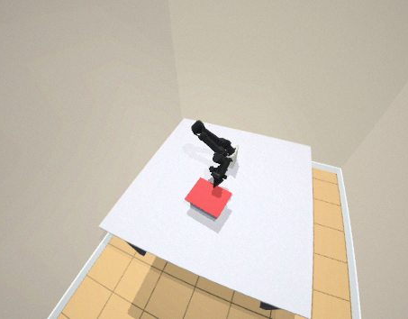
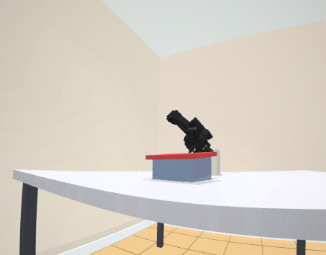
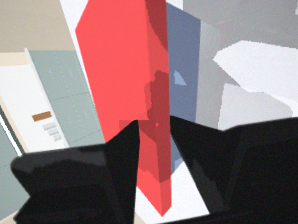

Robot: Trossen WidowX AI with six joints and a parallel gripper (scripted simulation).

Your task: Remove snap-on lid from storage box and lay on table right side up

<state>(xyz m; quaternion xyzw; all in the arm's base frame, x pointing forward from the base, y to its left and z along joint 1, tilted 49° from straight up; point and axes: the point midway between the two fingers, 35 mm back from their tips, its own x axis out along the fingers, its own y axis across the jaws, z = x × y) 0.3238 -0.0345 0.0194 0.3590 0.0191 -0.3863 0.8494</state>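
Now: gripper tip 8 cm short of the red lid and 2 cm to the left of it. Round my gripper tip: storage box (7 cm ahead, 6 cm below, 2 cm to the right).
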